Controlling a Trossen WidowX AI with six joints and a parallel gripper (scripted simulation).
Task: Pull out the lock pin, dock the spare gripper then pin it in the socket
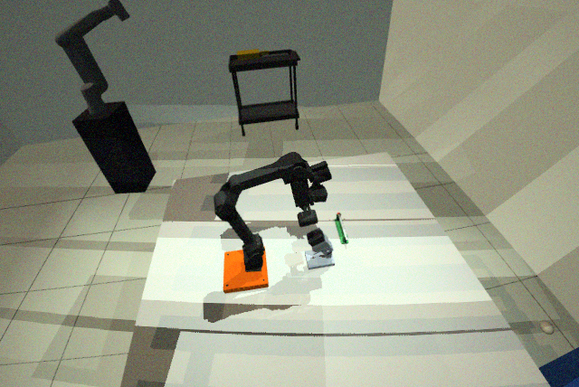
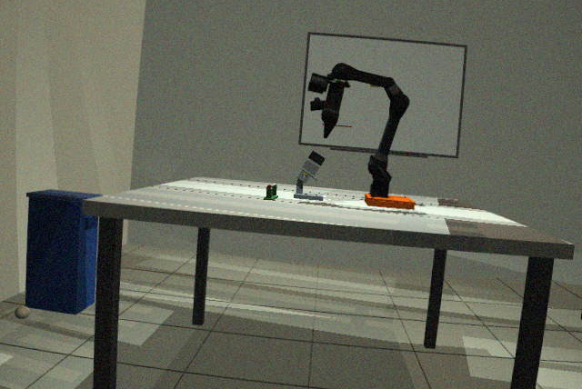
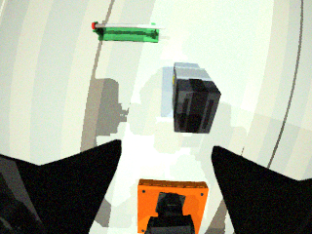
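The green bracket lies 210 mm below my gripper tip, 160 mm ahead of it and 110 mm to the left of it. The rest, counted from my gripper tip: socket: 180 mm below, 60 mm ahead, 20 mm to the right; spare gripper: 110 mm below, 50 mm ahead, 30 mm to the right.
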